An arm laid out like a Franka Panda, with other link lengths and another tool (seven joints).
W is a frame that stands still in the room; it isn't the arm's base.
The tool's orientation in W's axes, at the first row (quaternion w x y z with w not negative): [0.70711 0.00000 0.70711 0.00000]
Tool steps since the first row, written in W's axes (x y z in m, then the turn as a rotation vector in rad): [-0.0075 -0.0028 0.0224 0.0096 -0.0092 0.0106]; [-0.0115 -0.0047 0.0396 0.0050 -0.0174 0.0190]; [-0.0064 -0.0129 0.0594 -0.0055 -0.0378 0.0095]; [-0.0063 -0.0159 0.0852 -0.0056 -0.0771 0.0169]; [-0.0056 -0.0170 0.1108 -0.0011 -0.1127 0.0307]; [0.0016 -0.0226 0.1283 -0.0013 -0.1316 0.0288]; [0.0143 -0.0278 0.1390 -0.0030 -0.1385 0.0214]
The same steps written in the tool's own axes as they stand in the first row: [-0.0224 -0.0028 -0.0075 -0.0106 -0.0092 0.0096]; [-0.0396 -0.0047 -0.0115 -0.0190 -0.0174 0.0050]; [-0.0594 -0.0129 -0.0064 -0.0095 -0.0378 -0.0055]; [-0.0852 -0.0159 -0.0063 -0.0169 -0.0771 -0.0056]; [-0.1108 -0.0170 -0.0056 -0.0307 -0.1127 -0.0011]; [-0.1283 -0.0226 0.0016 -0.0288 -0.1316 -0.0013]; [-0.1390 -0.0278 0.0143 -0.0214 -0.1385 -0.0030]
